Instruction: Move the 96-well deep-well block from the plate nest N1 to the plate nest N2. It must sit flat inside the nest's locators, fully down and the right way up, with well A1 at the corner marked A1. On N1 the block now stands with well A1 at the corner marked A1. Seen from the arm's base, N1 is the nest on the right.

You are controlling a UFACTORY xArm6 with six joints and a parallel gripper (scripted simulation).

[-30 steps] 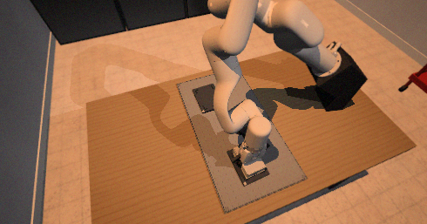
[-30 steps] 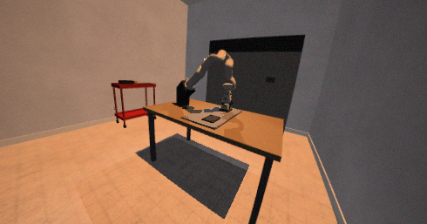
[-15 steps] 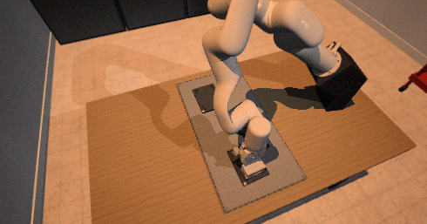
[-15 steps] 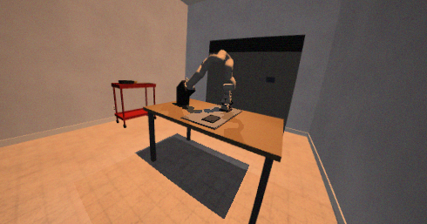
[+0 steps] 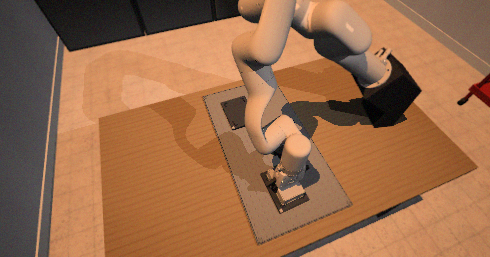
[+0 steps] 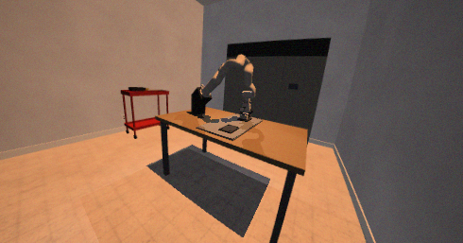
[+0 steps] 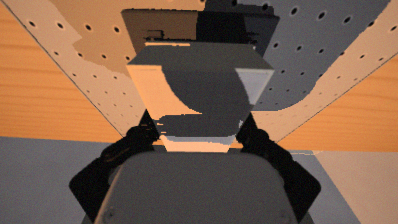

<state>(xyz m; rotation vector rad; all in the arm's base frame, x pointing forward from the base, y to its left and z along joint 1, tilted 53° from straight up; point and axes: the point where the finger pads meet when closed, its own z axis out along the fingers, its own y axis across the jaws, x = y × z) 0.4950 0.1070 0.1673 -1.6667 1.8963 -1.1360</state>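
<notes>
Right now my hand is right at the white deep-well block.
</notes>
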